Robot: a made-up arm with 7 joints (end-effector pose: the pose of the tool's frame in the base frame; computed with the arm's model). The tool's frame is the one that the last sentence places. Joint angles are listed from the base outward.
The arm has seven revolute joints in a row. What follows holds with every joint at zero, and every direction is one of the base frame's.
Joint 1 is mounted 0.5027 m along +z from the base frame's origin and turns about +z.
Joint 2 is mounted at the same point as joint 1 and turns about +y.
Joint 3 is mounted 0.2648 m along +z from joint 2 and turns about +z.
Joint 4 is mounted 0.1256 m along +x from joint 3 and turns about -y.
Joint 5 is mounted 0.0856 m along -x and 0.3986 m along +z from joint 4 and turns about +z.
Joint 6 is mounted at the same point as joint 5 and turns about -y.
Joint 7 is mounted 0.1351 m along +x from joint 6 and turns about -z.
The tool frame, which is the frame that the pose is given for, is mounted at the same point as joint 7; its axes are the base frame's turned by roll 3.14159, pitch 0 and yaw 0 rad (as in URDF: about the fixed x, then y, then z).
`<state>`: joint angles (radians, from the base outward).
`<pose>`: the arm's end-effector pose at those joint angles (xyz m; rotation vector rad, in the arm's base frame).
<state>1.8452 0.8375 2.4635 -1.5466 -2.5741 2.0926 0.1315</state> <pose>-0.3266 -0.2183 1.0950 0.3188 -1.0022 -1.2354</pose>
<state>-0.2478 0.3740 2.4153 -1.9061 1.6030 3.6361 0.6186</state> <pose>-0.0645 0.4288 0.8177 -1.6989 0.6003 0.7284</pose>
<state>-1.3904 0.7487 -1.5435 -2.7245 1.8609 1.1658 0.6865</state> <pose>-0.4339 -0.0066 0.3338 1.4054 1.3166 -0.8719</pose>
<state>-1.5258 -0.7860 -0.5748 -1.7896 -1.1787 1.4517 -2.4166</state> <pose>-0.3623 -0.2436 1.0509 -2.7128 -0.0650 1.0557</pose>
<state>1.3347 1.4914 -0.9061 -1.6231 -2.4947 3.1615 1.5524</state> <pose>0.4079 0.1608 0.1368 1.0193 2.0167 0.2233</pose>
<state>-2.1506 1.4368 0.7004 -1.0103 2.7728 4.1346 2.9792</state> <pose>-0.0789 -0.5051 0.2717 -1.9856 1.9593 -0.4072</pose>
